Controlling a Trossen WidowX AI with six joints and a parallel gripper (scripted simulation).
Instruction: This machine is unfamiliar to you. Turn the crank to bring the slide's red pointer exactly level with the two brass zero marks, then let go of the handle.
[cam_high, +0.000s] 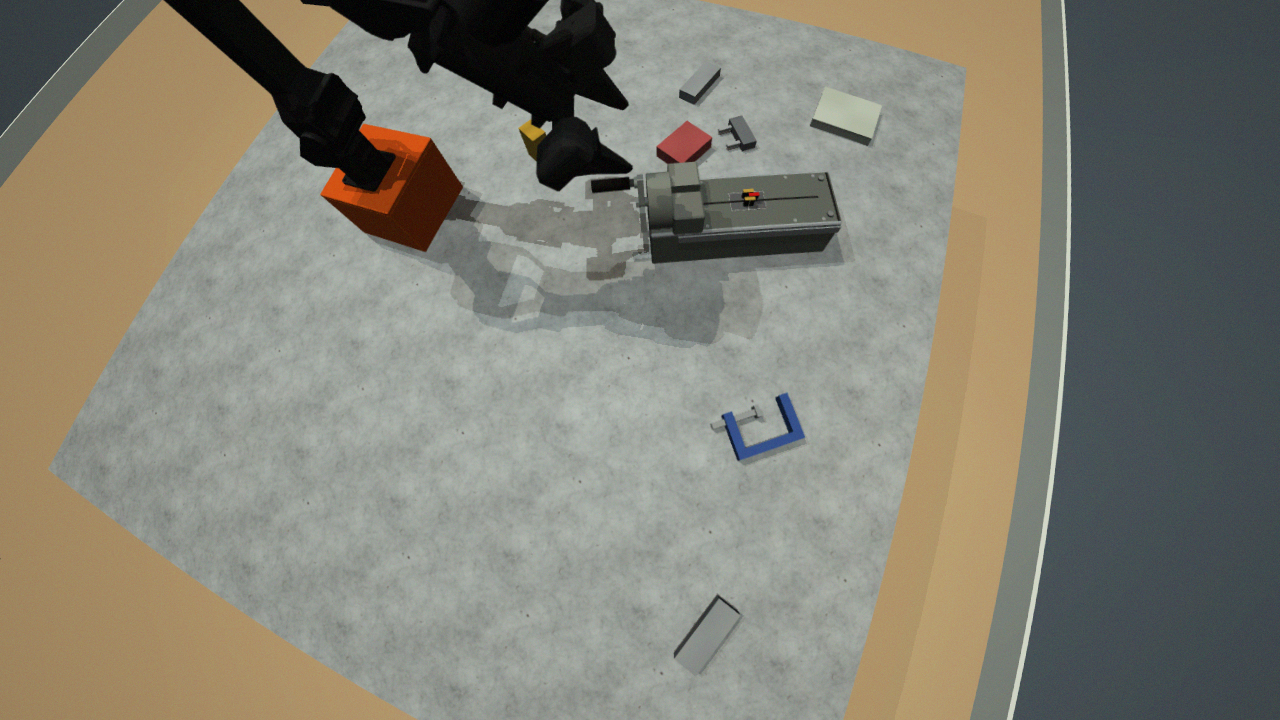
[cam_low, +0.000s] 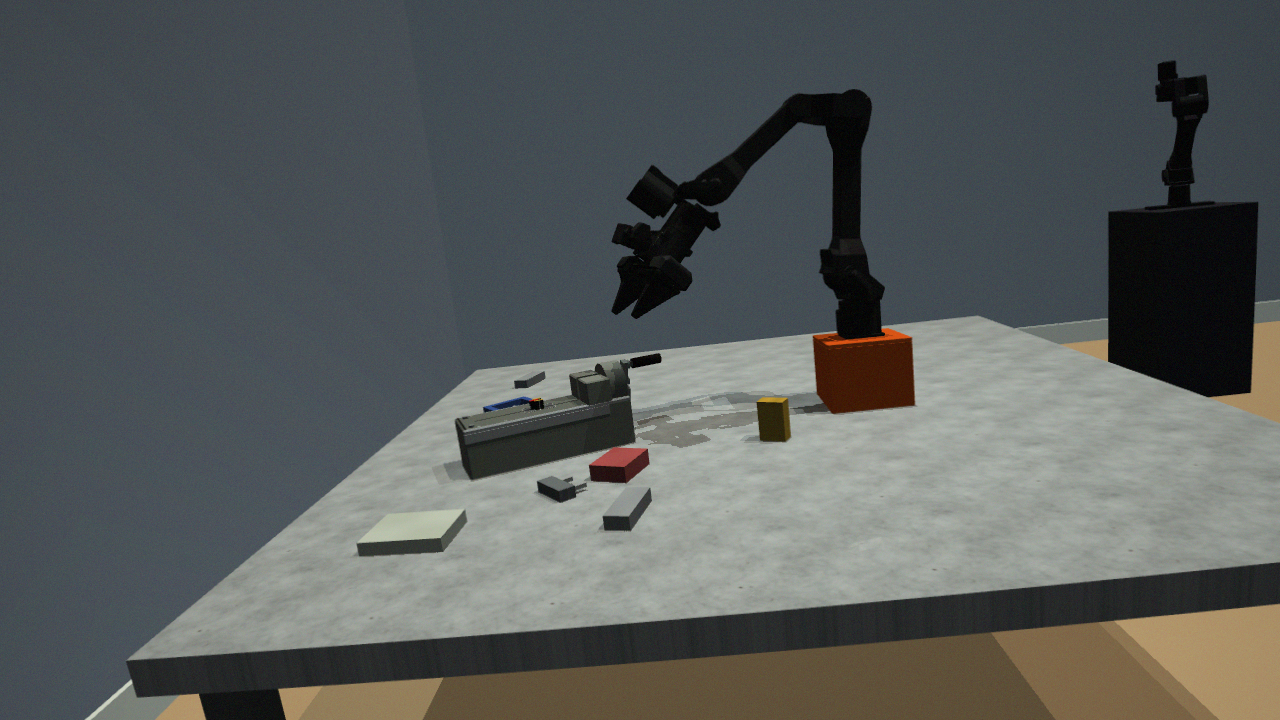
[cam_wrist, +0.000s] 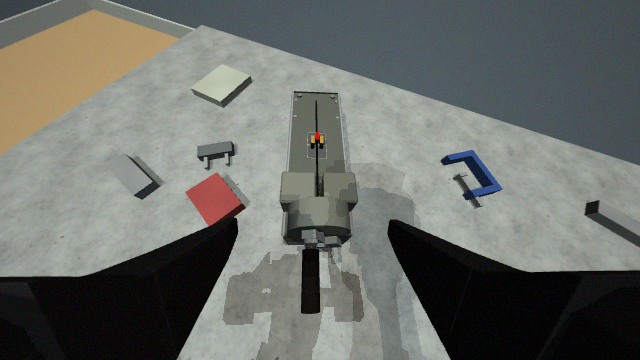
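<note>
The black crank handle lies 80 mm below my gripper tip, 30 mm behind it and 10 mm to the right of it. From my gripper tip the other things lie so: red pointer: 150 mm ahead, 120 mm below, 60 mm to the left; then yellow block: 210 mm behind, 170 mm below, 90 mm to the left; then red block: 190 mm below, 180 mm to the left, 20 mm ahead.
</note>
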